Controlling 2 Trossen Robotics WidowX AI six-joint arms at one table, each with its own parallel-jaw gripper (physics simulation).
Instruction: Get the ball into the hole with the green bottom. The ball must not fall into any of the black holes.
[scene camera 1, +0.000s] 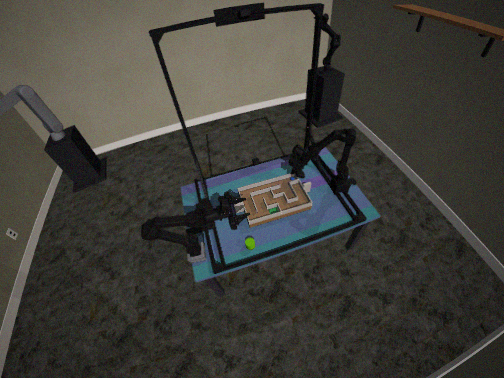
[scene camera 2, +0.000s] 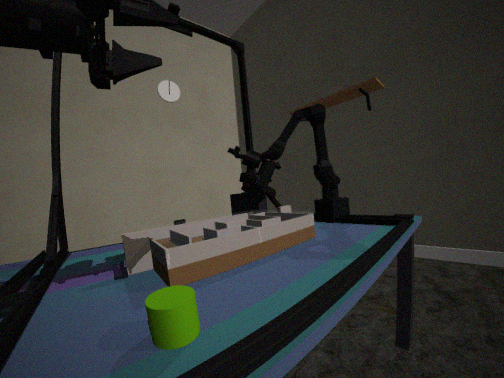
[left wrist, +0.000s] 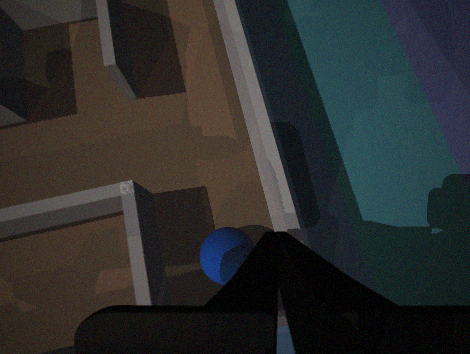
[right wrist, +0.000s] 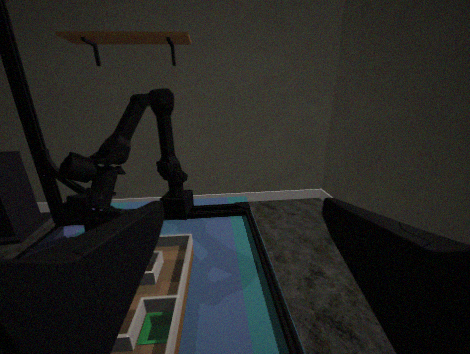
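Note:
The maze box (scene camera 1: 280, 216) (scene camera 2: 240, 259) (right wrist: 185, 280) lies on the table. The blue ball (scene camera 1: 293, 178) (left wrist: 219, 254) is inside it, near the far right corner in scene camera 1, between an inner wall end and the outer wall. The green-bottomed hole (scene camera 1: 273, 210) (right wrist: 156, 328) is by the near long wall, with inner walls around it. My left gripper (scene camera 1: 300, 173) (left wrist: 274, 241) is shut and empty, its tips beside the ball and overlapping its edge in the left wrist view; contact is unclear. My right gripper (scene camera 2: 175, 48) (right wrist: 243, 207) is open and empty. Black holes cannot be told from shadows.
A bright green cylinder (scene camera 1: 250, 243) (scene camera 2: 173, 317) stands on the table in front of the maze. Pale angled pieces (scene camera 1: 307, 187) (scene camera 2: 138, 254) stick out at the maze's short ends. Black frame rails run along the table edges.

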